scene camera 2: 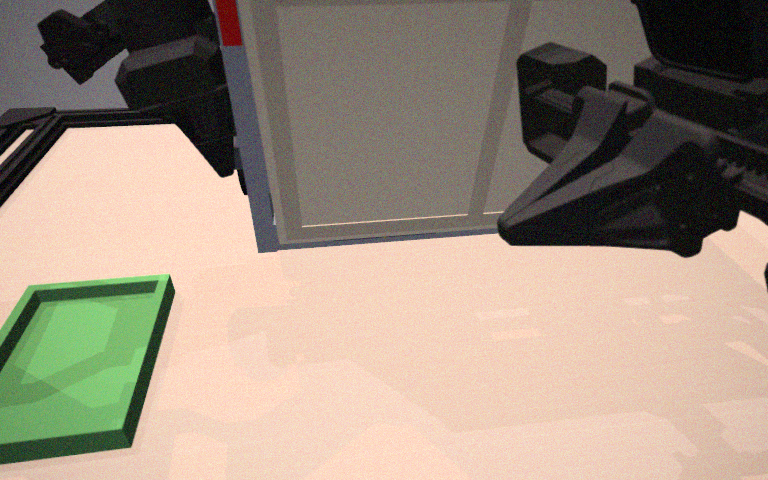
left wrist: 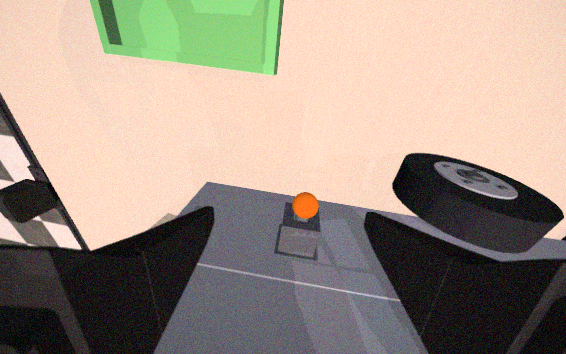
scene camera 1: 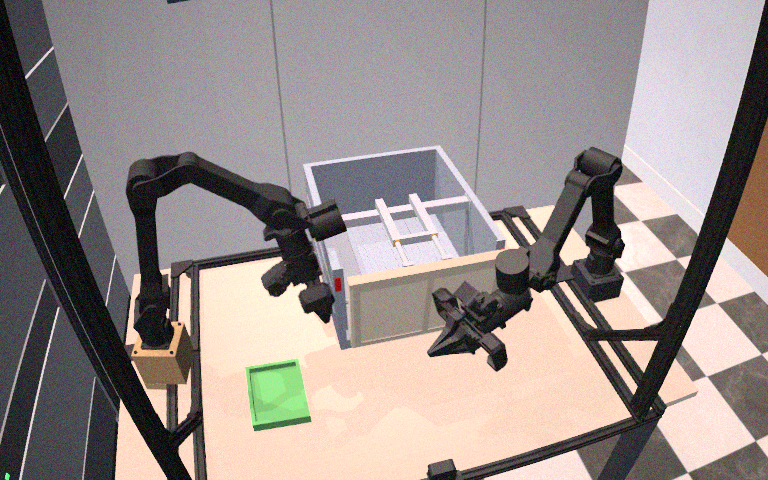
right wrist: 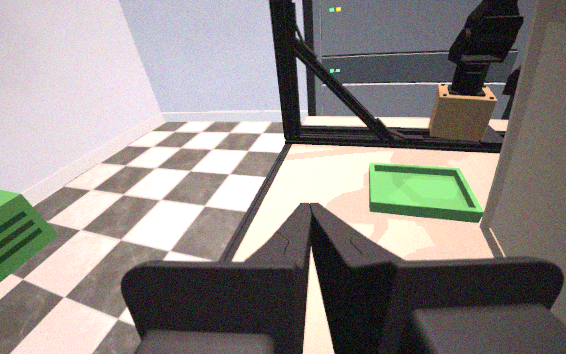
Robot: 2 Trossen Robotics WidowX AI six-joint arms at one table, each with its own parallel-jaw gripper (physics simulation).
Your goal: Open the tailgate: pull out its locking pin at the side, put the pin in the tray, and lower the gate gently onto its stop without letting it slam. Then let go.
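Where they show: left gripper, fingertip midpoint: (scene camera 2: 231, 155) (left wrist: 290, 216) (scene camera 1: 322, 309); right gripper, fingertip midpoint: (scene camera 2: 502, 233) (scene camera 1: 428, 354) (right wrist: 308, 211); left arm's base, link origin: (scene camera 1: 157, 338) (right wrist: 465, 91); right arm's base, link origin: (scene camera 1: 598, 268).
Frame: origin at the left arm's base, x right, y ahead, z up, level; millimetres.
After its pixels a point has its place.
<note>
The beige tailgate (scene camera 1: 396, 311) {y 493, x 20, z 78 mm} (scene camera 2: 390, 113) {y 486, x 24, z 89 mm} stands upright, closing the near end of the grey truck bed. The locking pin's orange ball head (left wrist: 305, 205) {y 334, x -69, z 14 mm} sits at a small dark bracket on the bed's side in the left wrist view; the pin is hidden in both scene views. My left gripper (left wrist: 290, 216) {y 347, x -65, z 10 mm} is open, with its fingers spread on either side of the pin and nothing between them. The green tray (scene camera 1: 303, 390) {y 303, x 68, z -87 mm} (scene camera 2: 150, 362) {y 307, x 69, z -99 mm} (left wrist: 274, 40) {y 264, x -14, z -87 mm} (right wrist: 425, 212) {y 303, x 53, z -98 mm} lies on the table, holding no pin. My right gripper (scene camera 1: 430, 354) {y 539, x 139, z 87 mm} (scene camera 2: 502, 227) {y 539, x 139, z 87 mm} (right wrist: 308, 211) {y 539, x 139, z 87 mm} is shut and empty, in front of the tailgate.
A black wheel (left wrist: 460, 225) {y 328, x -180, z -14 mm} is beside the pin on the truck's side, close to one left finger. The bed's grey side wall (scene camera 1: 470, 195) {y 664, x -217, z 171 mm} rises behind the tailgate, with white rails inside. Black frame beams (scene camera 1: 198, 333) {y 50, x -103, z -91 mm} edge the table.
</note>
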